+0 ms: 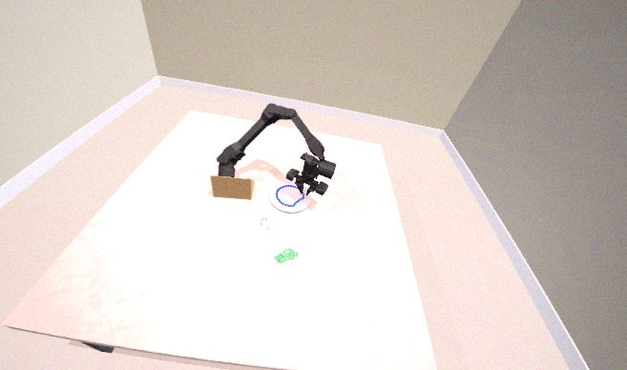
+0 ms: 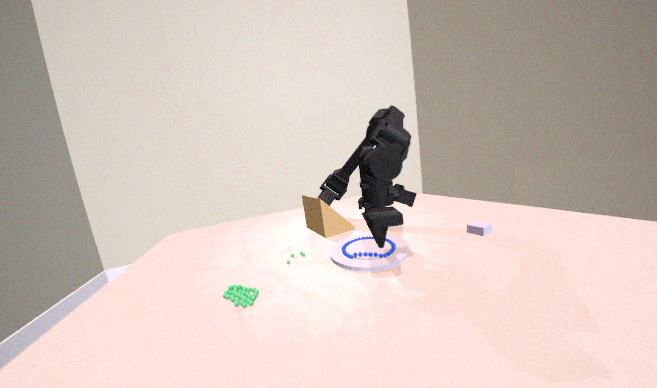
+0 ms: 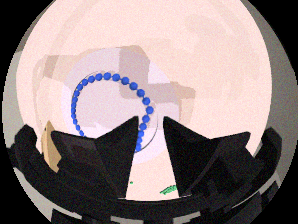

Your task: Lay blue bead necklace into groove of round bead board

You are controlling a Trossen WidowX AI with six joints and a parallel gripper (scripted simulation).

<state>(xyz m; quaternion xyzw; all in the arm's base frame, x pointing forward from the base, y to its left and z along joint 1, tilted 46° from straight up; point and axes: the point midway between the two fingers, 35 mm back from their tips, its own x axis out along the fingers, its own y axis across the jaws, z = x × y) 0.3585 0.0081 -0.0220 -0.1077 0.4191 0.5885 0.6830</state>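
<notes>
The round white bead board is 60 mm behind my gripper tip, 10 mm to the left of it and 30 mm below it. The rest, counted from my gripper tip: small grey block: 50 mm ahead, 300 mm to the left, 30 mm below.
</notes>
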